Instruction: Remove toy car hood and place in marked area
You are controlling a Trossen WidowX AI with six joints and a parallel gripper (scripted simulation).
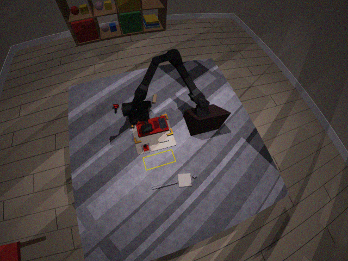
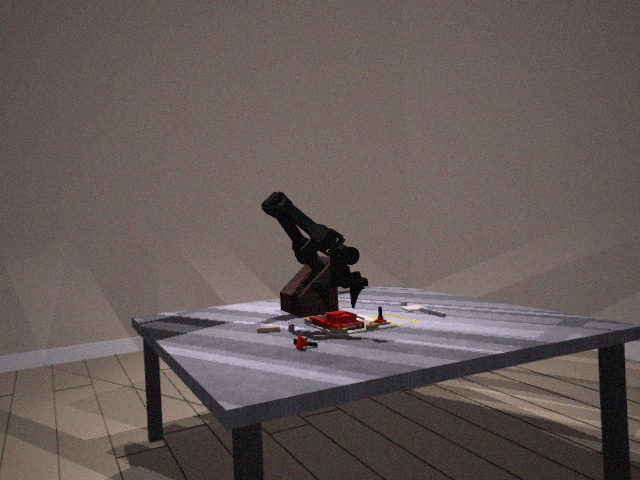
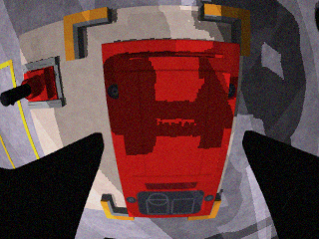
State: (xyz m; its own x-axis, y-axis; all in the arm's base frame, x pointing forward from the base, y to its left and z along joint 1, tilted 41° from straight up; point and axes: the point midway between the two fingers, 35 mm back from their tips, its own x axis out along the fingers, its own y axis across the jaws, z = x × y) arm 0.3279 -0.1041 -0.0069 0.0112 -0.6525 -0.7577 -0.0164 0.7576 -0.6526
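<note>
The red hood is 2 cm below my gripper tip. Also, from my gripper tip: white square tile (15 cm behind, 38 cm to the left, 6 cm below); thin rod (3 cm behind, 38 cm to the left, 6 cm below); wooden piece (11 cm behind, 22 cm to the right, 6 cm below).
</note>
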